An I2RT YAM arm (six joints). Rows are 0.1 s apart.
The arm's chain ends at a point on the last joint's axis. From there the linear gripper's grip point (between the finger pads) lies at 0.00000 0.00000 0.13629 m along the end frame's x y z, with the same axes.
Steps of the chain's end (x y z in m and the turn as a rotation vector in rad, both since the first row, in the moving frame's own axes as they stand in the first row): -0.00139 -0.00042 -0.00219 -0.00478 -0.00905 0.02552; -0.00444 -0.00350 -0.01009 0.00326 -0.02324 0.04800; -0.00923 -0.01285 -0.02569 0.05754 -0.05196 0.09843; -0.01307 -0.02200 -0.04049 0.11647 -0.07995 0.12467; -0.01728 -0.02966 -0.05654 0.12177 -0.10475 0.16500; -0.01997 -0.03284 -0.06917 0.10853 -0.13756 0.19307; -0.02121 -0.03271 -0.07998 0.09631 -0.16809 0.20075; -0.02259 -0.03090 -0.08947 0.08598 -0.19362 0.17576; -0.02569 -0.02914 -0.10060 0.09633 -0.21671 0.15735
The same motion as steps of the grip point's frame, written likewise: -0.00263 0.00022 -0.00220 -0.00478 -0.00905 0.02552; -0.00760 -0.00402 -0.01013 0.00326 -0.02324 0.04800; -0.01591 -0.02102 -0.02610 0.05754 -0.05196 0.09843; -0.02292 -0.03846 -0.04185 0.11647 -0.07995 0.12467; -0.03007 -0.04728 -0.05829 0.12177 -0.10475 0.16500; -0.03709 -0.04926 -0.07125 0.10853 -0.13756 0.19307; -0.04251 -0.04795 -0.08252 0.09631 -0.16809 0.20075; -0.04762 -0.04478 -0.09251 0.08598 -0.19362 0.17576; -0.05380 -0.04440 -0.10441 0.09633 -0.21671 0.15735
